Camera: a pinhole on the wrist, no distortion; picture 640 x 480 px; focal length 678.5 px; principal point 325.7 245.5 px. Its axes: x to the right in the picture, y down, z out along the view. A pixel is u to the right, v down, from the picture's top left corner.
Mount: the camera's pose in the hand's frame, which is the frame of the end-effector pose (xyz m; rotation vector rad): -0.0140 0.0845 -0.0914 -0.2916 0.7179 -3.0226
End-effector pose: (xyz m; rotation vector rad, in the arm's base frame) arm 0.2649 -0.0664 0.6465 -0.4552 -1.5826 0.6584
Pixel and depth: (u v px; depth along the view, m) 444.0 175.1 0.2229
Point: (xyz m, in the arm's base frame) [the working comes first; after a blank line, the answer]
In the camera's frame: 0.0389 -0.0231 0.2229

0.1460 -0.0878 0.6319
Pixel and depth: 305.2 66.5 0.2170
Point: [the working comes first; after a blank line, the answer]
In the camera's frame: -0.0066 -0.0572 0.2170

0.1353 -0.0326 0.6421
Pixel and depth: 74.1 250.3 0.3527
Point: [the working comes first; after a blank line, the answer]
In the camera's frame: -0.1308 0.0025 0.3527

0.0573 -0.0296 0.8191
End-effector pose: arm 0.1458 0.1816 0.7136 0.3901 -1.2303 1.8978
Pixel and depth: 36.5 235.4 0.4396
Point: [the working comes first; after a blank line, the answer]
In the camera's frame: -0.1874 -0.0065 0.4396

0.0182 0.0885 1.0553
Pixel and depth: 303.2 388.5 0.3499
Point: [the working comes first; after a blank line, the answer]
In the camera's frame: -0.0116 0.0737 0.3499

0.1830 0.0793 0.9206
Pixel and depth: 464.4 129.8 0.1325
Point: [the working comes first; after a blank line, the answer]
In the camera's frame: 0.0271 -0.0226 0.1325

0.1146 0.1319 0.6956
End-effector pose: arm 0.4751 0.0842 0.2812 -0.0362 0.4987 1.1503
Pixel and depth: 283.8 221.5 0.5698
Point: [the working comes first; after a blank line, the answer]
In the camera's frame: -0.0352 -0.0202 0.5698

0.7927 0.2461 0.5638
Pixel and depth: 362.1 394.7 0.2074
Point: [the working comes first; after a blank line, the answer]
In the camera's frame: 0.0111 0.0456 0.2074

0.5480 0.0945 0.3293
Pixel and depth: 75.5 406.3 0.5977
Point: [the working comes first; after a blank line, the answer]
In the camera's frame: -0.2204 0.1417 0.5977

0.9487 0.3211 0.3868
